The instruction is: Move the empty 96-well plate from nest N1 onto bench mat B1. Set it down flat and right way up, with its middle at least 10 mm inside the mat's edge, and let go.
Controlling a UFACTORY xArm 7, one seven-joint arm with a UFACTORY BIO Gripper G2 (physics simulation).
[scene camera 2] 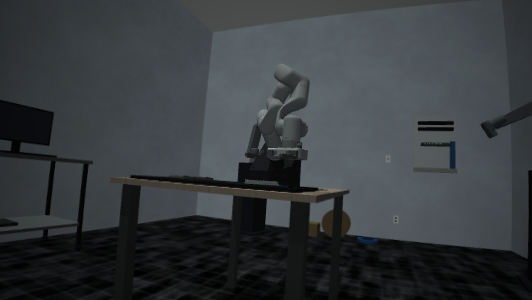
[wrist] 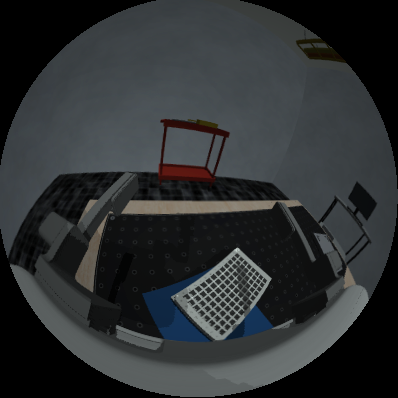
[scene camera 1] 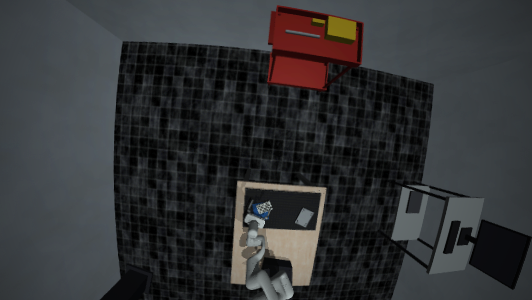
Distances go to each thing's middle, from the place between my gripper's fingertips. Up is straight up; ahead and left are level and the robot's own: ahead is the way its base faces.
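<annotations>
For the blue bench mat [wrist: 173,324], the position is as follows: my gripper, which I can see, is 13 cm past the mat, 3 cm to the left of it and 11 cm above it.
</annotations>
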